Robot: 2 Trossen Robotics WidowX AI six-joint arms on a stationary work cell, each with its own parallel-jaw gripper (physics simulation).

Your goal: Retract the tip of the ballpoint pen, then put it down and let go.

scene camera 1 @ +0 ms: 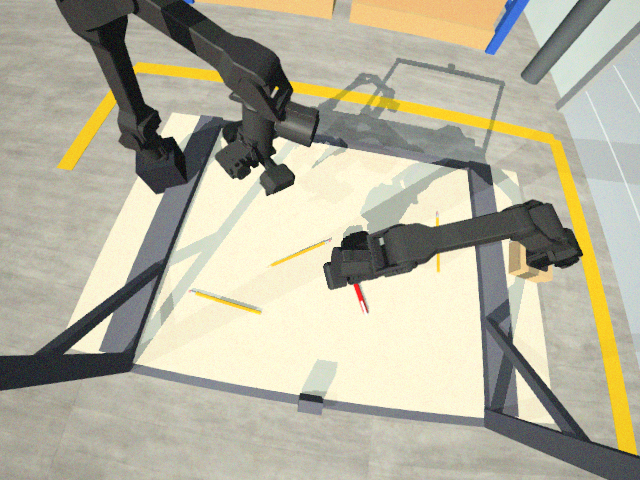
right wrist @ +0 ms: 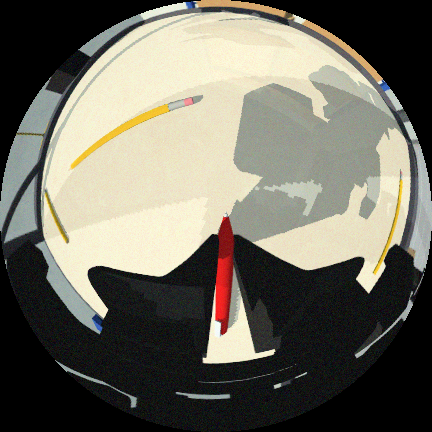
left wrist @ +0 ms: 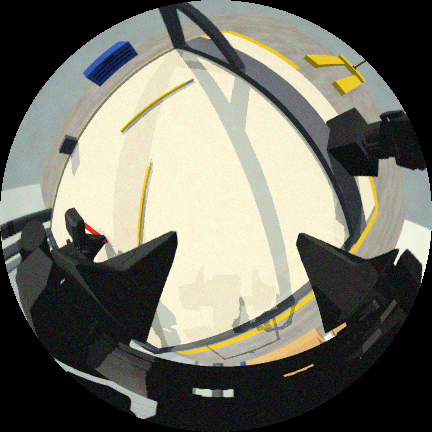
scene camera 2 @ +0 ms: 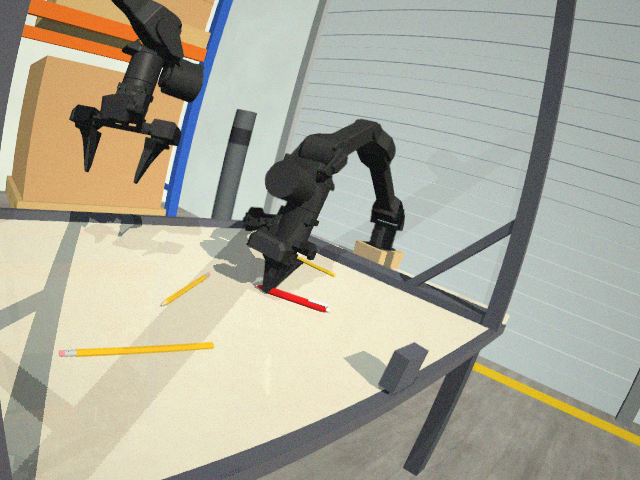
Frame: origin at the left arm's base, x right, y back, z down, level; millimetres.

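Where they show: left gripper, fingertip midpoint: [scene camera 1: 256,181] [left wrist: 240,238] [scene camera 2: 110,177]; right gripper, fingertip midpoint: [right wrist: 224,239] [left wrist: 104,238] [scene camera 2: 266,291]; left arm's base, origin of the base link: [scene camera 1: 154,153] [left wrist: 368,140]; right arm's base, origin of the base link: [scene camera 1: 536,258] [scene camera 2: 380,246].
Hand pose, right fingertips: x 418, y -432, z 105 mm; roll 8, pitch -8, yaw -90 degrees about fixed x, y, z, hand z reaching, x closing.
Observation:
Things, the pixels of their top centre, and the offset from my right fingertips. Level surfaces: height alone.
- red ballpoint pen, middle of its top: [right wrist: 221,302] [scene camera 2: 293,292] [scene camera 1: 358,289] [left wrist: 89,231] dx +47, dy -1, dz -14 mm
- pale table, its level: dz +2 mm
- yellow pencil, middle of its top: [right wrist: 99,139] [scene camera 2: 187,285] [left wrist: 139,207] [scene camera 1: 298,253] dx -87, dy +120, dz -7 mm
- third pencil, middle of its top: [right wrist: 396,219] [scene camera 2: 305,259] [scene camera 1: 438,240] dx -25, dy -276, dz -5 mm
- grey block, middle of its top: [scene camera 2: 411,349] [scene camera 1: 310,406] [left wrist: 61,143] dx +256, dy +183, dz -56 mm
A red ballpoint pen [scene camera 1: 360,298] [scene camera 2: 299,298] [left wrist: 95,233] [right wrist: 224,280] lies flat on or very close to the pale table [scene camera 1: 403,361]. Its tapered end shows a small silvery tip in the right wrist view, and its other end has a white clip. My right gripper [scene camera 2: 265,289] [right wrist: 224,239] points down and is shut on the pen near the tapered end; in scene camera 1 its fingertips are hidden under the arm. My left gripper [scene camera 2: 111,176] [left wrist: 240,238] is open and empty, high above the table's far left part in scene camera 1.
One yellow pencil [scene camera 1: 301,252] [scene camera 2: 185,289] [right wrist: 122,131] lies left of the pen. Another pencil [scene camera 1: 227,302] [scene camera 2: 144,349] lies farther left. A third pencil [scene camera 1: 437,248] [scene camera 2: 316,266] lies near the right arm. A grey block [scene camera 1: 310,404] [scene camera 2: 404,369] stands at the table's edge.

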